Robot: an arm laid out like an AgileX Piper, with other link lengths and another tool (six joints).
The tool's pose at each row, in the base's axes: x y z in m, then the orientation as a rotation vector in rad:
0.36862 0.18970 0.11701 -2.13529 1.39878 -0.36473
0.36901 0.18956 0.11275 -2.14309 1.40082 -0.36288
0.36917 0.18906 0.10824 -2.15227 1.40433 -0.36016
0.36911 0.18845 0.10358 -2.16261 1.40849 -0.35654
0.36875 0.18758 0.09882 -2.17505 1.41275 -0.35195
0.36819 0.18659 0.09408 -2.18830 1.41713 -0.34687
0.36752 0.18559 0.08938 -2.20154 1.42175 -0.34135
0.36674 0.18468 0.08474 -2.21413 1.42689 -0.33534
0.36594 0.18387 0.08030 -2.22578 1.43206 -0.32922
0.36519 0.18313 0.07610 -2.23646 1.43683 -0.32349
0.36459 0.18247 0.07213 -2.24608 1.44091 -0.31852
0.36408 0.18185 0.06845 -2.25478 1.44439 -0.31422
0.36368 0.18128 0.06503 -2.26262 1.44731 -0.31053
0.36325 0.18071 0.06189 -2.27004 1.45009 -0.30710
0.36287 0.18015 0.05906 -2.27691 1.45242 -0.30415
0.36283 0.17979 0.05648 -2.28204 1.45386 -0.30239
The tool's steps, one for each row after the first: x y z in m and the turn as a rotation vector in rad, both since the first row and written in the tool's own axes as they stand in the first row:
0.00060 0.00223 0.00360 -0.00734 0.00168 -0.00225
0.00145 0.00490 0.00718 -0.01663 0.00381 -0.00419
0.00232 0.00785 0.01073 -0.02736 0.00596 -0.00614
0.00331 0.01116 0.01414 -0.04000 0.00810 -0.00883
0.00431 0.01465 0.01739 -0.05344 0.01022 -0.01173
0.00528 0.01820 0.02055 -0.06711 0.01220 -0.01439
0.00612 0.02177 0.02364 -0.08066 0.01396 -0.01637
0.00684 0.02521 0.02658 -0.09356 0.01546 -0.01787
0.00750 0.02845 0.02938 -0.10543 0.01681 -0.01920
0.00814 0.03142 0.03209 -0.11597 0.01807 -0.02056
0.00876 0.03414 0.03462 -0.12534 0.01927 -0.02194
0.00935 0.03661 0.03701 -0.13363 0.02039 -0.02333
0.00992 0.03893 0.03916 -0.14147 0.02151 -0.02465
0.01047 0.04104 0.04109 -0.14854 0.02259 -0.02605
0.01097 0.04269 0.04305 -0.15356 0.02355 -0.02734

